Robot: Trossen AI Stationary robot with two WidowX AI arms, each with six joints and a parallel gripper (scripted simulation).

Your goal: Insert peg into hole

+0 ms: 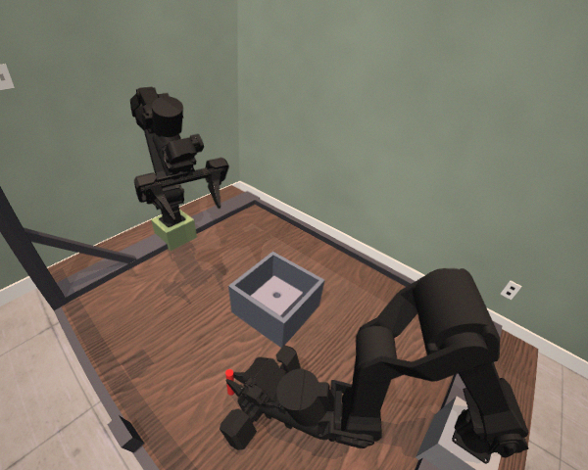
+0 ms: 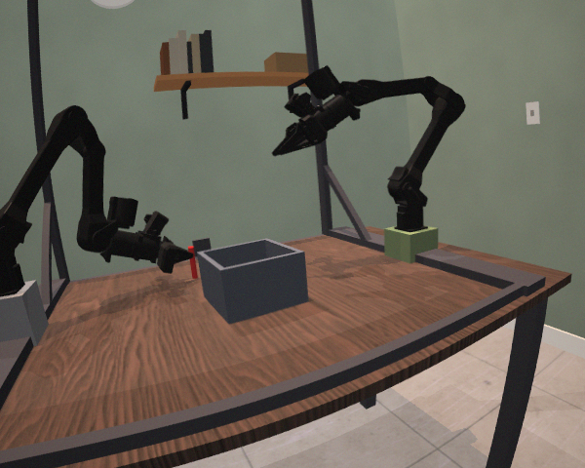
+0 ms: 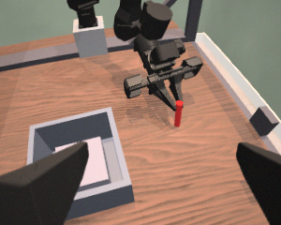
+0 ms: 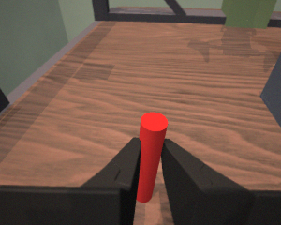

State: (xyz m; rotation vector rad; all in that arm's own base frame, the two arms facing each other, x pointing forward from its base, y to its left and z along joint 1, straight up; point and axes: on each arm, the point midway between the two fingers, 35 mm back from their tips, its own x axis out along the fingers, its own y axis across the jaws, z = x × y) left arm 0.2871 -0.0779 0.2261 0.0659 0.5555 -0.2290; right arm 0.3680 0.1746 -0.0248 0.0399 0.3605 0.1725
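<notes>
The red peg is 30 mm to the left of my right hand, 30 mm below it and 10 mm behind it. From my right hand the other things lie so: light plate: 210 mm ahead, 110 mm to the left, 30 mm below; then box: 210 mm ahead, 110 mm to the left, 50 mm below.
</notes>
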